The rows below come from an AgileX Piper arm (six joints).
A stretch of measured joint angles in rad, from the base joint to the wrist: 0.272 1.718 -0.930 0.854 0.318 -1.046; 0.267 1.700 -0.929 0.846 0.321 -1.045; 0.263 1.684 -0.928 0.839 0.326 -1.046; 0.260 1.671 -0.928 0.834 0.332 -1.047; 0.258 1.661 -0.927 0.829 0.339 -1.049; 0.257 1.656 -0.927 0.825 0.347 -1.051; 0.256 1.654 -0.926 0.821 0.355 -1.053; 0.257 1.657 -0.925 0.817 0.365 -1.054; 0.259 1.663 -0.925 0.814 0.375 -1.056; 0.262 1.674 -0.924 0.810 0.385 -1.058; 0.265 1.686 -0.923 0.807 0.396 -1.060; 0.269 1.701 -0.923 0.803 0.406 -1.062; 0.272 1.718 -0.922 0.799 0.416 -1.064; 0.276 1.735 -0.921 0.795 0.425 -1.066; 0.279 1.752 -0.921 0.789 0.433 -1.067; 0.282 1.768 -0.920 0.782 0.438 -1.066; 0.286 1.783 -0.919 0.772 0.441 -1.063; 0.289 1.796 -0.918 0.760 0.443 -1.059; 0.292 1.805 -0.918 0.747 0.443 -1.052; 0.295 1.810 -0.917 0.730 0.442 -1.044; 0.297 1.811 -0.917 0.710 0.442 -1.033; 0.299 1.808 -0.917 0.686 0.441 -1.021; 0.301 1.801 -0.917 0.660 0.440 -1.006
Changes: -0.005 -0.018 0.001 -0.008 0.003 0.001; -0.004 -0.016 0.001 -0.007 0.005 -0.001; -0.003 -0.013 0.000 -0.005 0.006 -0.001; -0.002 -0.010 0.001 -0.005 0.007 -0.002; -0.001 -0.005 0.000 -0.004 0.008 -0.002; -0.001 -0.002 0.001 -0.004 0.008 -0.002; 0.001 0.003 0.001 -0.004 0.010 -0.001; 0.002 0.006 0.000 -0.003 0.010 -0.002; 0.003 0.011 0.001 -0.004 0.010 -0.002; 0.003 0.012 0.001 -0.003 0.011 -0.002; 0.004 0.015 0.000 -0.004 0.010 -0.002; 0.003 0.017 0.001 -0.004 0.010 -0.002; 0.004 0.017 0.001 -0.004 0.009 -0.002; 0.003 0.017 0.000 -0.006 0.008 -0.001; 0.003 0.016 0.001 -0.007 0.005 0.001; 0.004 0.015 0.001 -0.010 0.003 0.003; 0.003 0.013 0.001 -0.012 0.002 0.004; 0.003 0.009 0.000 -0.013 0.000 0.007; 0.003 0.005 0.001 -0.017 -0.001 0.008; 0.002 0.001 0.000 -0.020 0.000 0.011; 0.002 -0.003 0.000 -0.024 -0.001 0.012; 0.002 -0.007 0.000 -0.026 -0.001 0.015
